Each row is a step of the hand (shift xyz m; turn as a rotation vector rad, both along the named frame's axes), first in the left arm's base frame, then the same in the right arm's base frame.
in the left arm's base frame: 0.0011 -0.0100 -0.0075 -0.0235 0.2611 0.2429
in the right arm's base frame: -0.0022 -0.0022 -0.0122 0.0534 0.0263 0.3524
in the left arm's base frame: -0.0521 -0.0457 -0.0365 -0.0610 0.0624 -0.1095
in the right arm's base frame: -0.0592 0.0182 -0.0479 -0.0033 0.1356 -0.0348
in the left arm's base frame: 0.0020 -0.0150 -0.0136 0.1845 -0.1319 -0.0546
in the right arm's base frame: -0.0026 -0.0020 -0.0201 0.1097 -0.1365 -0.1541
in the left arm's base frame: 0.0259 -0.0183 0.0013 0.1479 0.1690 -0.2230
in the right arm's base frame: 0.0138 -0.0245 -0.0146 0.2486 0.1745 -0.0890
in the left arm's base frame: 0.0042 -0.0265 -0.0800 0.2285 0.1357 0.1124
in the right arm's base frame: 0.0067 0.0306 -0.0784 0.2391 -0.0911 0.1333
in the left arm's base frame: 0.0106 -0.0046 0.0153 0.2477 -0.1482 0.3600
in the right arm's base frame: 0.0042 -0.0173 0.0071 0.0779 -0.4320 0.1422
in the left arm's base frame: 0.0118 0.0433 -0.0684 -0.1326 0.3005 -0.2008
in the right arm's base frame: 0.0432 0.0639 -0.0272 0.0616 0.3759 0.0557
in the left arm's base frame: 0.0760 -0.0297 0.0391 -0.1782 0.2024 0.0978
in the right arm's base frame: 0.0448 -0.0786 -0.0010 -0.0801 0.1514 0.2301
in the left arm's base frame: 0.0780 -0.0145 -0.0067 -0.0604 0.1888 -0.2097
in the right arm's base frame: 0.0622 -0.0417 -0.0269 0.0745 0.2769 -0.0326
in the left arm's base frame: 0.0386 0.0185 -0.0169 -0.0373 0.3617 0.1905
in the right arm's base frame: 0.0452 0.0039 -0.0077 0.0977 0.1286 0.3774
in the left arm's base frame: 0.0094 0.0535 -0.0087 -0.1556 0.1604 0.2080
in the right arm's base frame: 0.0344 0.0347 0.0252 -0.1008 0.0464 0.2844
